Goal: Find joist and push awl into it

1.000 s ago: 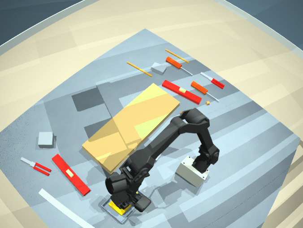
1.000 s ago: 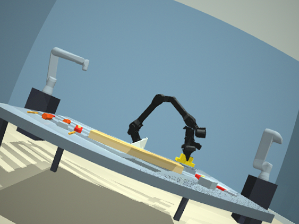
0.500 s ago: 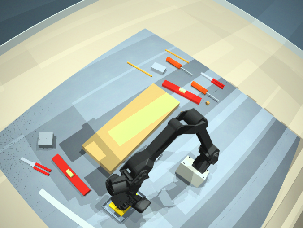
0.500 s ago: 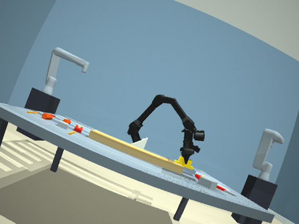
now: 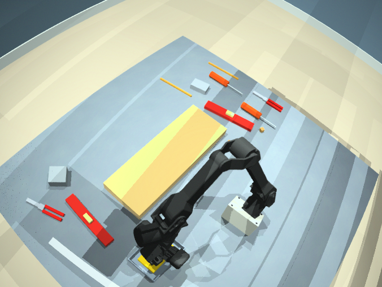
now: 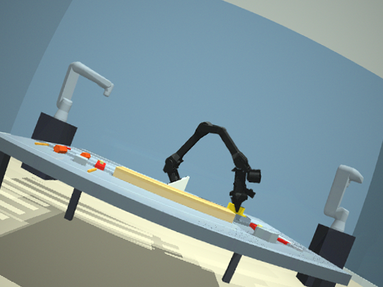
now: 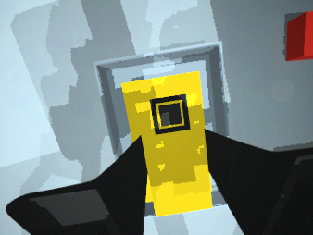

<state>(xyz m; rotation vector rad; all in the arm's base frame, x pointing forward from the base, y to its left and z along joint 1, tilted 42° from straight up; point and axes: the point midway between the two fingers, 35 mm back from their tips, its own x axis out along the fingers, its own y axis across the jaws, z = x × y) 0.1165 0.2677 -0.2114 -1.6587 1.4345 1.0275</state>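
Now: gripper tip 10 mm to the right of the yellow stud finder and 20 mm below it. Round my gripper tip: white strip 130 mm ahead, 220 mm to the left, 30 mm below; shallow grey tray 10 mm to the right, 20 mm below; square indicator 20 mm to the left, 30 mm above.
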